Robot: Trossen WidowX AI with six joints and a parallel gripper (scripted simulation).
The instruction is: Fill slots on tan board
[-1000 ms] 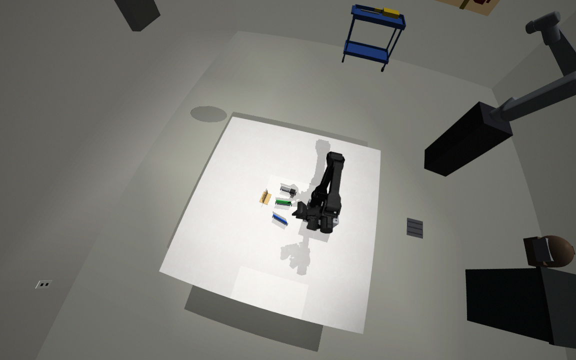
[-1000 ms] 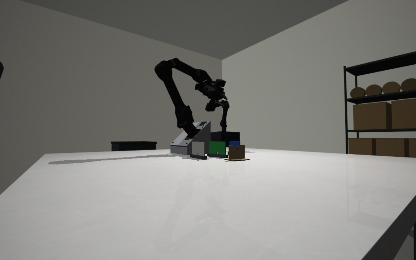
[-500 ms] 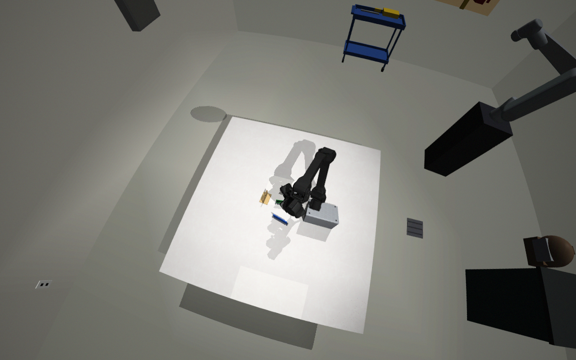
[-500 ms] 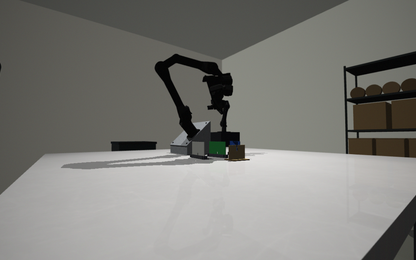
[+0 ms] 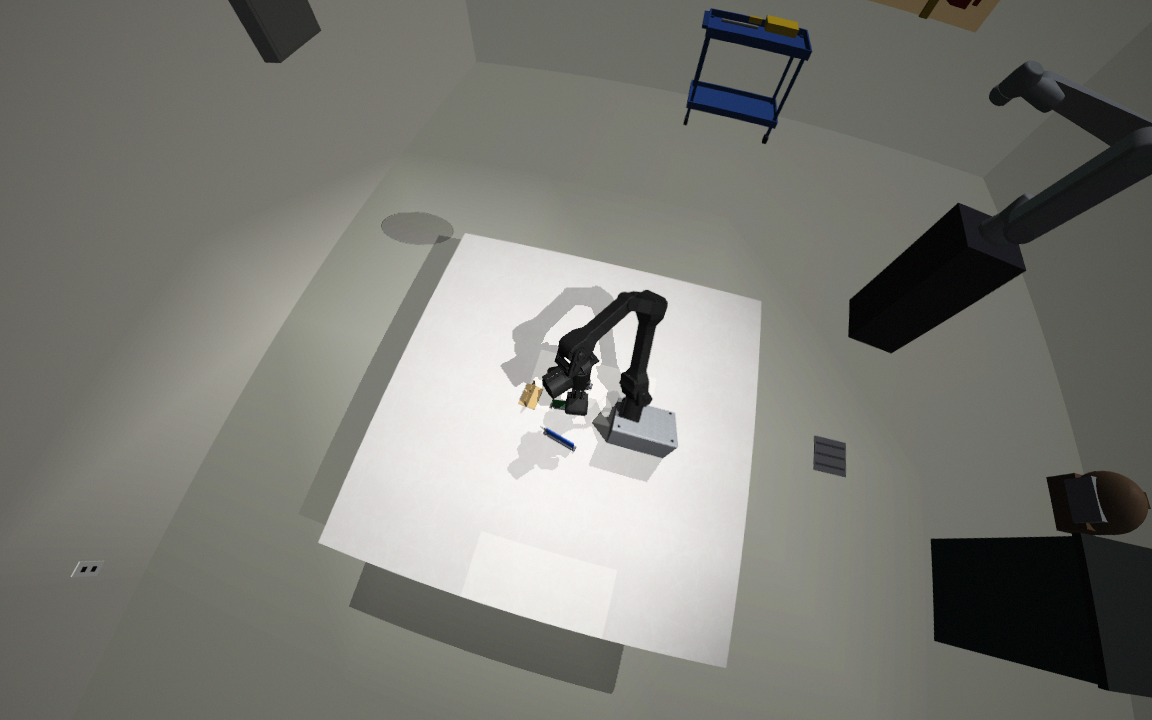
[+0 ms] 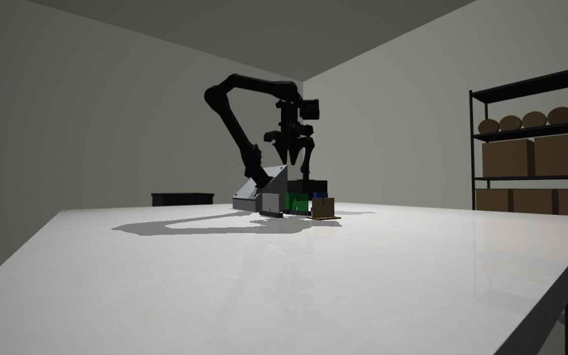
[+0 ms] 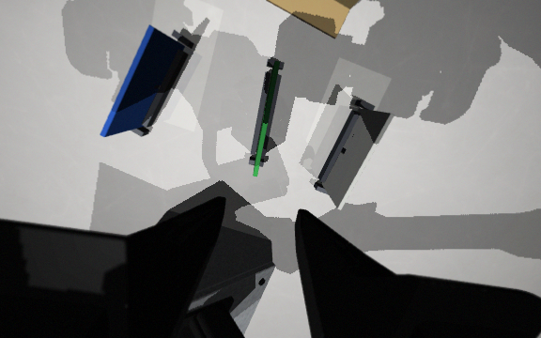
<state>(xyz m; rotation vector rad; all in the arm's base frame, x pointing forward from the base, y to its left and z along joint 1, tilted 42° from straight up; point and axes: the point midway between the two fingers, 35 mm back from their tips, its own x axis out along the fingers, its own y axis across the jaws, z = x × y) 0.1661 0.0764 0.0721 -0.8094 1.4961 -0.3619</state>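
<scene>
The green board lies 3 cm ahead of my gripper tip, 1 cm to the left of it and 14 cm below it. From my gripper tip the other things lie so: tan board: 16 cm ahead, 2 cm to the left, 14 cm below; blue board: 1 cm ahead, 13 cm to the left, 14 cm below.
</scene>
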